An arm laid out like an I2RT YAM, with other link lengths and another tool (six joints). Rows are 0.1 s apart.
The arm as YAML. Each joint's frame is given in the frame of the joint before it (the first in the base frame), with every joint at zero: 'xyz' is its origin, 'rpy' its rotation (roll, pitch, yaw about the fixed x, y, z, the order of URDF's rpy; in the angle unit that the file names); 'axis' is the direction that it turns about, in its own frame. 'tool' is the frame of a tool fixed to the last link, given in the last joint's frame.
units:
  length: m
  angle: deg
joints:
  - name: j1
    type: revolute
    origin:
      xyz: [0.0, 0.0, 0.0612]
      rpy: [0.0, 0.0, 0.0]
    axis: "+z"
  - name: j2
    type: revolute
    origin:
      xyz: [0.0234, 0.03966, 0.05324]
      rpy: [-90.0, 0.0, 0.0]
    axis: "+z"
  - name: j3
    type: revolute
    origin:
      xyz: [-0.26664, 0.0, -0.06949]
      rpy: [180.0, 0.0, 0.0]
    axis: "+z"
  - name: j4
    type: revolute
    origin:
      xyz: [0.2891, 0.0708, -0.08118]
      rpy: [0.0, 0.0, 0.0]
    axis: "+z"
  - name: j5
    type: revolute
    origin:
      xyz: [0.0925, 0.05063, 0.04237]
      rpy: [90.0, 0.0, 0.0]
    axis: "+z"
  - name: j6
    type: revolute
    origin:
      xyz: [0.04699, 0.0, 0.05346]
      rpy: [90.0, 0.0, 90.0]
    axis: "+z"
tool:
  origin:
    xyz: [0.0, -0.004, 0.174]
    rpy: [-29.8, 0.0, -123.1]
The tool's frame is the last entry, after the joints.
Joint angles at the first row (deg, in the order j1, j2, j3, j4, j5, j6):
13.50 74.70 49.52 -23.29 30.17 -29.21
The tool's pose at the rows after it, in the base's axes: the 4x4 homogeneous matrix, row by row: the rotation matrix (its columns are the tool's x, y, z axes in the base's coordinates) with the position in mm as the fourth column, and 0 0 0 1 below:
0.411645 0.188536 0.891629 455.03; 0.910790 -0.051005 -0.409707 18.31; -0.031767 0.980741 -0.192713 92.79; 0 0 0 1
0.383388 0.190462 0.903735 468.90; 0.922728 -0.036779 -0.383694 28.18; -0.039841 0.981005 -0.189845 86.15; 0 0 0 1
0.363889 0.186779 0.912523 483.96; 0.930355 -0.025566 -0.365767 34.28; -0.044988 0.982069 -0.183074 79.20; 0 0 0 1
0.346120 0.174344 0.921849 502.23; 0.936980 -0.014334 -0.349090 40.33; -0.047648 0.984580 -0.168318 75.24; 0 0 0 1
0.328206 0.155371 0.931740 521.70; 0.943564 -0.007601 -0.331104 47.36; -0.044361 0.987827 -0.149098 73.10; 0 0 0 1
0.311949 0.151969 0.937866 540.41; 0.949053 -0.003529 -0.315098 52.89; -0.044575 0.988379 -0.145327 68.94; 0 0 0 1
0.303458 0.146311 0.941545 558.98; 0.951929 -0.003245 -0.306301 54.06; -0.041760 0.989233 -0.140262 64.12; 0 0 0 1
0.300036 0.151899 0.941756 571.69; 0.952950 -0.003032 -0.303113 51.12; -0.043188 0.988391 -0.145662 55.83; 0 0 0 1
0.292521 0.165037 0.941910 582.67; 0.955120 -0.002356 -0.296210 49.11; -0.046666 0.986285 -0.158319 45.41; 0 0 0 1
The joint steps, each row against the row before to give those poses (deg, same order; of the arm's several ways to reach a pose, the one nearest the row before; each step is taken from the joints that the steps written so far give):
1.24 2.86 1.18 1.38 -0.67 -0.77
0.55 3.32 1.22 2.62 -0.46 -1.40
0.04 3.43 1.23 3.00 -0.44 -1.35
-0.02 3.70 1.85 3.12 -0.33 -1.44
0.00 3.63 2.12 3.15 -0.46 -1.31
-0.26 3.93 3.02 1.59 -0.81 -1.10
-0.70 3.76 2.86 1.66 -0.87 -0.96
-0.92 3.04 2.06 1.01 -0.87 -0.76
-0.81 3.01 2.10 0.50 -1.03 -0.77

